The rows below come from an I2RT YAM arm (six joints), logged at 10 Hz.
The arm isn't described. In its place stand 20 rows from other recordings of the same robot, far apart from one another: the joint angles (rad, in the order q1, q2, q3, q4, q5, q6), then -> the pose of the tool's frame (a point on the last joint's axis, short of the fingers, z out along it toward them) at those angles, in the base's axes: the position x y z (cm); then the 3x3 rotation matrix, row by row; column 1 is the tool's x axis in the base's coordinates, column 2 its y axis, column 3 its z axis.
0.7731, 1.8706, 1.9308, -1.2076, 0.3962, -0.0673 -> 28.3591, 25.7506, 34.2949; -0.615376, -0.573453, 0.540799; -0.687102, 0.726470, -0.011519; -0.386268, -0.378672, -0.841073
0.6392, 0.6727, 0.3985, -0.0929, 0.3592, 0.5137 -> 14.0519, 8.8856, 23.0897; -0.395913, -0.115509, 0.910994; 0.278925, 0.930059, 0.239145; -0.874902, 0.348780, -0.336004
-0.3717, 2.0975, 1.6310, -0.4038, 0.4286, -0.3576 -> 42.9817, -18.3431, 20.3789; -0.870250, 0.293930, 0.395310; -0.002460, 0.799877, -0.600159; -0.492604, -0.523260, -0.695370
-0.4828, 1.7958, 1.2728, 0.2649, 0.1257, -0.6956 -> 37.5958, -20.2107, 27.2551; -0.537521, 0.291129, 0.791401; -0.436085, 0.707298, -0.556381; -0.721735, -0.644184, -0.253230
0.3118, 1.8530, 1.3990, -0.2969, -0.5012, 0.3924 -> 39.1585, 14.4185, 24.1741; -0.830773, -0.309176, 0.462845; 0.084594, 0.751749, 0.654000; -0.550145, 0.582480, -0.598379
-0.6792, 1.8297, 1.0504, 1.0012, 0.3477, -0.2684 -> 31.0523, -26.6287, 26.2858; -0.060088, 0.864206, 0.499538; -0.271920, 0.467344, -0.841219; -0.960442, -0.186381, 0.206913
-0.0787, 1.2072, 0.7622, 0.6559, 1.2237, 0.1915 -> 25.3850, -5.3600, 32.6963; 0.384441, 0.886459, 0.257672; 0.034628, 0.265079, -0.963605; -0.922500, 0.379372, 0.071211
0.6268, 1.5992, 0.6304, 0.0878, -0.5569, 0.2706 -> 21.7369, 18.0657, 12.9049; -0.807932, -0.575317, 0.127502; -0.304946, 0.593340, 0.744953; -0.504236, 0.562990, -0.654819
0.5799, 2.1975, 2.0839, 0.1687, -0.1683, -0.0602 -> 44.3417, 29.7579, 36.5181; 0.086903, -0.676104, 0.731663; -0.013982, 0.733542, 0.679501; -0.996119, -0.069281, 0.054294
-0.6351, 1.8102, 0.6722, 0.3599, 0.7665, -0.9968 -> 23.5545, -20.4260, 10.2784; -0.999647, -0.026508, 0.001527; -0.014720, 0.505416, -0.862750; 0.022097, -0.862468, -0.505628
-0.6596, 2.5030, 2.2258, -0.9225, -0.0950, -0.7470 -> 41.5939, -31.8272, 15.9535; -0.936368, -0.072713, 0.343406; -0.129796, 0.980694, -0.146263; -0.326141, -0.181529, -0.927728
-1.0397, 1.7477, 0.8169, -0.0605, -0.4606, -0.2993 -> 17.5152, -26.6943, 12.4097; -0.596343, 0.495303, 0.631704; 0.493750, 0.846799, -0.197842; -0.632918, 0.193923, -0.749539
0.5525, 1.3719, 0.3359, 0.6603, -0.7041, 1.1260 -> 19.0841, 14.4737, 15.4978; -0.958200, -0.110732, 0.263800; 0.217515, 0.317004, 0.923145; -0.185847, 0.941938, -0.279667
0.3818, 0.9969, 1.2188, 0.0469, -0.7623, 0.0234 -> 17.5162, 9.6821, 47.4146; 0.225623, -0.892848, 0.389764; 0.108824, 0.420674, 0.900661; -0.968118, -0.160795, 0.192077
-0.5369, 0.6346, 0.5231, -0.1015, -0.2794, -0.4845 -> 14.5367, -7.5100, 27.9505; -0.281851, 0.145487, 0.948364; -0.353247, 0.903271, -0.243553; -0.892063, -0.403652, -0.203195
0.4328, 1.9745, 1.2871, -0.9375, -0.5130, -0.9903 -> 30.6278, 16.0752, 14.2330; -0.211723, -0.945179, -0.248618; -0.900371, 0.089690, 0.425778; -0.380138, 0.313995, -0.870001
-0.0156, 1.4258, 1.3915, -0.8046, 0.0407, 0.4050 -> 30.1932, -0.6159, 34.4784; -0.666791, 0.332393, 0.667012; 0.404143, 0.913267, -0.051100; -0.626146, 0.235495, -0.743292
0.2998, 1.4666, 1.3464, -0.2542, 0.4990, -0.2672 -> 33.0759, 8.4412, 36.7764; -0.380888, 0.068062, 0.922113; -0.360399, 0.907481, -0.215849; -0.851491, -0.414543, -0.321120
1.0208, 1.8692, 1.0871, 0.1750, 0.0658, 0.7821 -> 21.2984, 34.2911, 17.3251; -0.791185, -0.373326, 0.484410; 0.054984, 0.745439, 0.664302; -0.609100, 0.552221, -0.569254
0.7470, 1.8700, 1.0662, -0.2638, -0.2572, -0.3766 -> 26.0432, 25.3504, 13.6023; -0.322983, -0.931129, 0.169355; -0.783819, 0.363464, 0.503510; -0.530387, 0.029882, -0.847229
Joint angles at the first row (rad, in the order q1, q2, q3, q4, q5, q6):
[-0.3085, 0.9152, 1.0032, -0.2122, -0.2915, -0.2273]
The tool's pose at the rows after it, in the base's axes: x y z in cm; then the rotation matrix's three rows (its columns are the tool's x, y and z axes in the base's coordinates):
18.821, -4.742, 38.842; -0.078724, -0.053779, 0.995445; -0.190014, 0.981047, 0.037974; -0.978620, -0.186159, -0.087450
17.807, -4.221, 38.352; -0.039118, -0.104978, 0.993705; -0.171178, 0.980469, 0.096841; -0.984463, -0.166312, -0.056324
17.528, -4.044, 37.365; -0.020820, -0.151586, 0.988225; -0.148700, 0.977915, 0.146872; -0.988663, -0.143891, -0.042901
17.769, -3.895, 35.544; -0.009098, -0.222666, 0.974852; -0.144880, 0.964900, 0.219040; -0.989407, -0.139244, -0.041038
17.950, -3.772, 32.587; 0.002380, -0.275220, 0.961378; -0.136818, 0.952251, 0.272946; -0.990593, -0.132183, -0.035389
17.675, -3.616, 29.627; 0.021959, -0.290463, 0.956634; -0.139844, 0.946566, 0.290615; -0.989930, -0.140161, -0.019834
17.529, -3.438, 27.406; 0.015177, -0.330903, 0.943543; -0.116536, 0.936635, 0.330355; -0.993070, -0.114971, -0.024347
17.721, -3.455, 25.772; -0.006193, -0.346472, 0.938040; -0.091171, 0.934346, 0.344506; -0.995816, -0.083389, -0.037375
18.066, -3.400, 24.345; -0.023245, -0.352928, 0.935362; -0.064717, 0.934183, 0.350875; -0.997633, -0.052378, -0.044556
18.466, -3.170, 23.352; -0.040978, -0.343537, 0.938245; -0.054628, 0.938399, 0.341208; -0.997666, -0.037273, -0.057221
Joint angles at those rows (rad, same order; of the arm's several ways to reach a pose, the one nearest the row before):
[-0.3090, 0.8653, 0.9643, -0.1921, -0.3458, -0.2196]
[-0.3097, 0.8124, 0.9156, -0.1645, -0.4061, -0.1916]
[-0.3151, 0.7871, 0.8623, -0.1231, -0.4622, -0.1659]
[-0.3160, 0.7779, 0.7847, -0.0545, -0.5365, -0.1642]
[-0.3156, 0.7621, 0.6592, 0.0603, -0.5918, -0.1565]
[-0.3151, 0.7341, 0.5273, 0.1827, -0.6099, -0.1545]
[-0.3148, 0.7291, 0.4406, 0.2579, -0.6514, -0.1338]
[-0.3147, 0.7510, 0.3873, 0.3161, -0.6661, -0.1129]
[-0.3056, 0.7873, 0.3423, 0.3884, -0.6637, -0.0873]
[-0.2821, 0.8218, 0.3167, 0.4342, -0.6298, -0.0791]

